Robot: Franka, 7 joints.
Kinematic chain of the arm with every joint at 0, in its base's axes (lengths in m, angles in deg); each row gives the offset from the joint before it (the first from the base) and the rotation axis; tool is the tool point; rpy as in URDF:
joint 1: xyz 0 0 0.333 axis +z
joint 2: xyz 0 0 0 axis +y
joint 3: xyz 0 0 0.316 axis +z
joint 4: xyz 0.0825 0 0 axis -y
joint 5: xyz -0.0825 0 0.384 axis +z
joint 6: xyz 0 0 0 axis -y
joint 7: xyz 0.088 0 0 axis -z
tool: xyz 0 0 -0.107 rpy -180 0 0
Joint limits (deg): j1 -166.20..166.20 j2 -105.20..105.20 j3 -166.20..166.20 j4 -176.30..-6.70 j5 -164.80..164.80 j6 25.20..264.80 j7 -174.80..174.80
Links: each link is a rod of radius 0.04 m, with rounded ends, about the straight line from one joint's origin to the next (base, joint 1, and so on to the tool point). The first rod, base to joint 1, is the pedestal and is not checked.
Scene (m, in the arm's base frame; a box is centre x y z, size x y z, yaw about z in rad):
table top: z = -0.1
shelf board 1: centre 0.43 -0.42 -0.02 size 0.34 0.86 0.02 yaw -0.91
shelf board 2: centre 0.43 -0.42 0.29 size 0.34 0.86 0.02 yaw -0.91
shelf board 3: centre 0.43 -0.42 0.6 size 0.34 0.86 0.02 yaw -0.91
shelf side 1: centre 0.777 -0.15 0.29 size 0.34 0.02 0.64 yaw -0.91
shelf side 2: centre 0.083 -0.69 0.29 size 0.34 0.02 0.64 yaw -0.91
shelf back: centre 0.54 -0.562 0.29 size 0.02 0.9 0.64 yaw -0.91
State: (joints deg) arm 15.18 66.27 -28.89 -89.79 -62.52 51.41 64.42
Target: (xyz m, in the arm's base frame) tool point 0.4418 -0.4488 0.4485
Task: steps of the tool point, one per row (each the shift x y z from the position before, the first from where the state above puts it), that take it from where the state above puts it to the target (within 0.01 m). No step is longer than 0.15 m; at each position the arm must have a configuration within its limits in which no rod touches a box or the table.
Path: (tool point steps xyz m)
1: -0.0574 0.1111 -0.0165
2: -0.0805 0.0954 0.0029
3: -0.0948 0.0653 0.0225
4: -0.0947 0.0278 0.0386
5: -0.0794 -0.0080 0.0495
6: 0.0691 -0.0126 0.0260
7: 0.0614 -0.0551 0.0471
8: 0.0253 -0.0932 0.0626
9: -0.0338 -0.1096 0.0687
10: 0.0444 -0.0602 -0.0033
11: 0.0386 -0.0621 -0.0012
12: 0.0364 -0.0584 0.0020
13: 0.0395 -0.0491 0.0034
14: 0.0473 -0.0352 -0.0009

